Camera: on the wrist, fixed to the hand. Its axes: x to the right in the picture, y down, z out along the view.
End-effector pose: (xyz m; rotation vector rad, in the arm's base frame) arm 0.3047 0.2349 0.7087 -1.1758 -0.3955 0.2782
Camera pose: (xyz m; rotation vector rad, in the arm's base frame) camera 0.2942 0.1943 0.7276 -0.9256 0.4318 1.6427
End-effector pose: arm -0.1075 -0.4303 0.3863 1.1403 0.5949 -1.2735
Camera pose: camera -0.1385 -0.3963 0.3872 1.2601 -0.5883 -0.1575
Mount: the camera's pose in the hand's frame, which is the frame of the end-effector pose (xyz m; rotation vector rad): -0.0232 -0.0323 -0.0231 0.3252 -0.1762 1.4589
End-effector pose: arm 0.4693 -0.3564 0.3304 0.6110 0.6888 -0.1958
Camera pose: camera 0.4275 -0.3696 0.3165 1.2466 -0.0849 1.0018
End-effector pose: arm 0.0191 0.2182 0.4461 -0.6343 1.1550 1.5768
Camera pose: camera 0.0533 0.1875 0.4449 0.7905 1.8054 2.3955
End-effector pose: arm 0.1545 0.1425 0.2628 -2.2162 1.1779 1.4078
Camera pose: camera 0.1886 0.1607 0.2877 0.6886 -2.5815 -1.3230
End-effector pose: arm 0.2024 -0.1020 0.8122 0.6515 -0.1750 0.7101
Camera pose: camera 0.2046 -0.1191 0.7696 0.8494 -0.7429 2.1110
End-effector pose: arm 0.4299 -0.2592 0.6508 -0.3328 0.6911 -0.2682
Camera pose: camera 0.3933 -0.2855 0.6599 0.4914 0.5557 1.0196
